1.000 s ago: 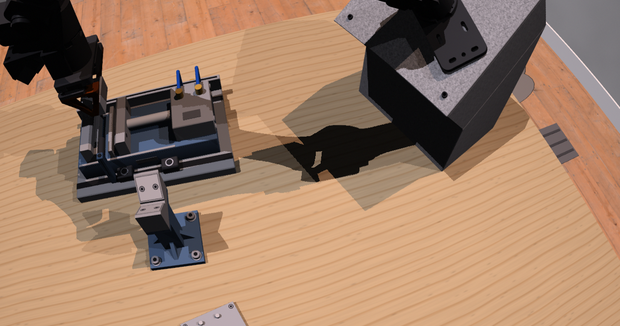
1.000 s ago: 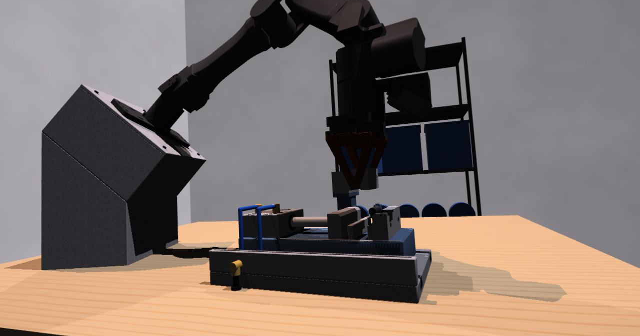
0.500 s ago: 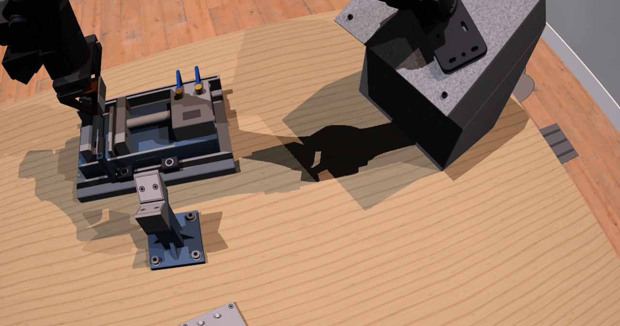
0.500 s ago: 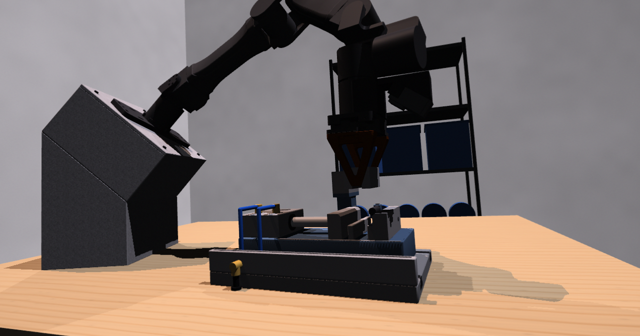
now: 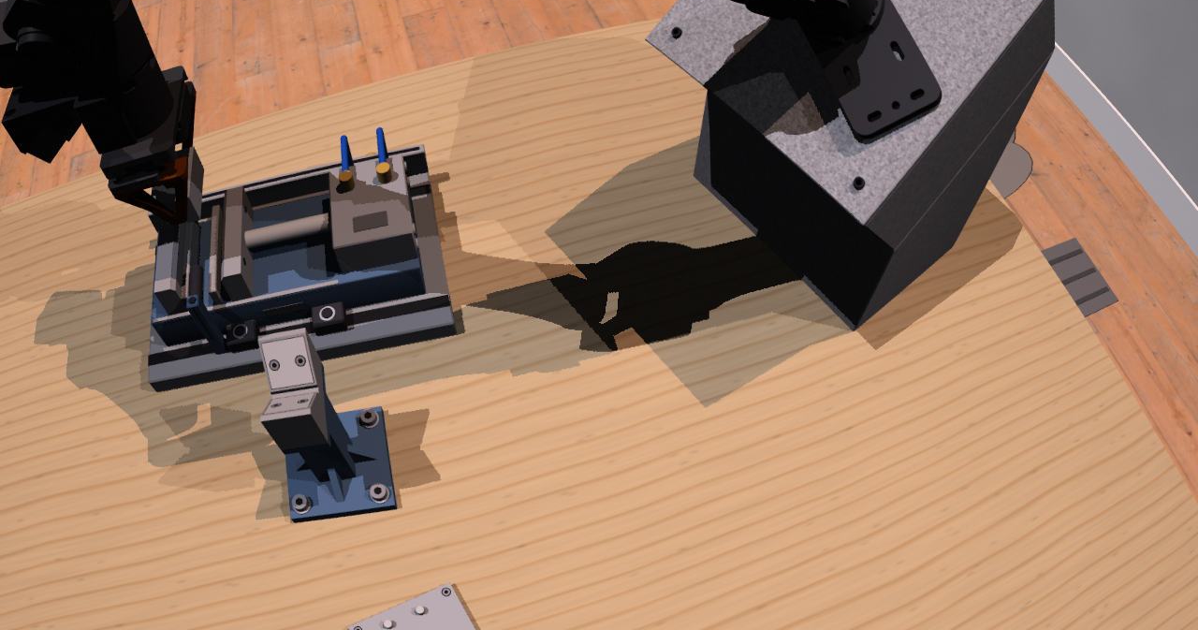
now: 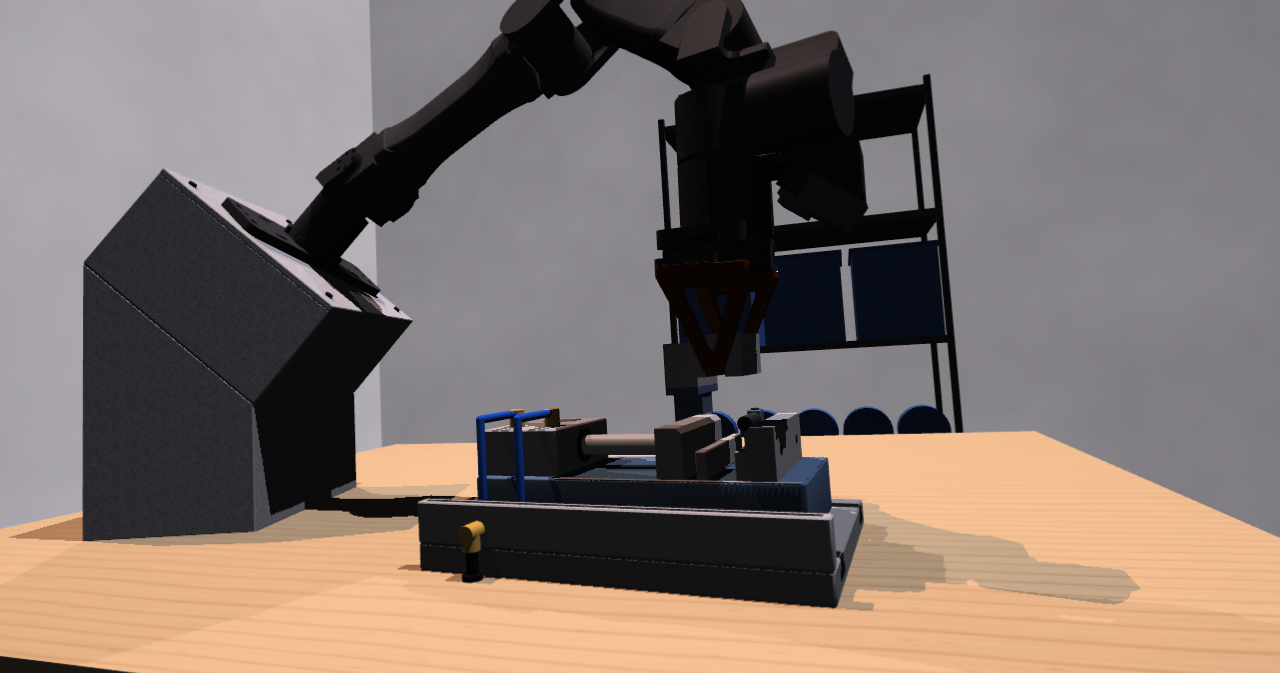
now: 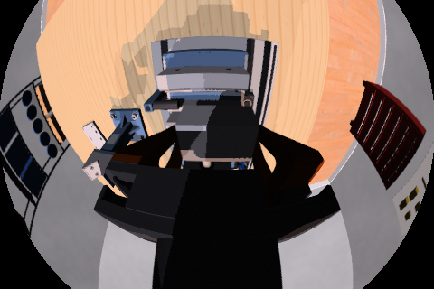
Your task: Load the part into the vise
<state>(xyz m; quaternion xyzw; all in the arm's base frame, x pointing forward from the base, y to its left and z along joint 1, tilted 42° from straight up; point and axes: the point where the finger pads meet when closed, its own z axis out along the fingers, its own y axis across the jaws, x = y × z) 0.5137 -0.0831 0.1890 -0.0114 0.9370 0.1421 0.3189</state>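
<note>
Now: the grey part right at my hand. Round my hand: moving jaw 7 cm below, 4 cm behind, 1 cm to the left; then work stop rod 6 cm to the left, 5 cm below, 1 cm behind; then fixed jaw 7 cm below, 3 cm ahead, 2 cm to the left.
</note>
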